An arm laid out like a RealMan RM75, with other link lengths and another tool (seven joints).
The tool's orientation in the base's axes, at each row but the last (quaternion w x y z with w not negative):
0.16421 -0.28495 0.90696 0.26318
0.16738 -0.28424 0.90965 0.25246
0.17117 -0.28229 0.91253 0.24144
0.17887 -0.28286 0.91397 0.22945
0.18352 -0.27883 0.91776 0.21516
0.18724 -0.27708 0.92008 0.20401
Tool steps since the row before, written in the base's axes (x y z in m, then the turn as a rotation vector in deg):
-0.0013 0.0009 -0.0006 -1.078 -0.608 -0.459
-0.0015 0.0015 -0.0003 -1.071 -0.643 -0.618
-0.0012 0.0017 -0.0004 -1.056 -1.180 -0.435
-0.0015 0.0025 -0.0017 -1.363 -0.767 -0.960
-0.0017 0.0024 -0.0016 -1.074 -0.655 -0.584
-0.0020 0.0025 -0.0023 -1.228 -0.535 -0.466
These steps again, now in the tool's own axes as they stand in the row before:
0.0009 0.0012 0.0008 1.312 0.049 -0.136
0.0007 0.0019 0.0008 1.393 -0.038 -0.024
0.0004 0.0018 0.0010 1.531 -0.373 -0.461
0.0009 0.0022 0.0024 1.830 -0.052 0.129
0.0010 0.0023 0.0022 1.385 -0.029 -0.068
0.0015 0.0025 0.0027 1.398 0.185 -0.146

